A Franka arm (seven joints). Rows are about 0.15 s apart.
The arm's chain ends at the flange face. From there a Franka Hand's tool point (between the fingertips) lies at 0.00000 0.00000 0.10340 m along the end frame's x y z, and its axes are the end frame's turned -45 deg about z.
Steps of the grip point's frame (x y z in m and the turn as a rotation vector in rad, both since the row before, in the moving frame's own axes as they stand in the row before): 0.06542 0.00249 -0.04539 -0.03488 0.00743 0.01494; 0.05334 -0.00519 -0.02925 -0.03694 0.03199 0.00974; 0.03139 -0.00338 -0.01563 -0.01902 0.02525 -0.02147; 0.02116 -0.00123 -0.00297 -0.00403 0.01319 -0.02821; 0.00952 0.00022 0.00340 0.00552 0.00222 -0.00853
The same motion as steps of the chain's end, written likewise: 0.04494 -0.04653 -0.04532 -0.01941 0.02992 0.01494; 0.02901 -0.04177 -0.02913 -0.00350 0.04874 0.00974; 0.01657 -0.02410 -0.01558 0.00441 0.03130 -0.02147; 0.01284 -0.01514 -0.00296 0.00648 0.01218 -0.02821; 0.00713 -0.00601 0.00340 0.00547 -0.00233 -0.00853
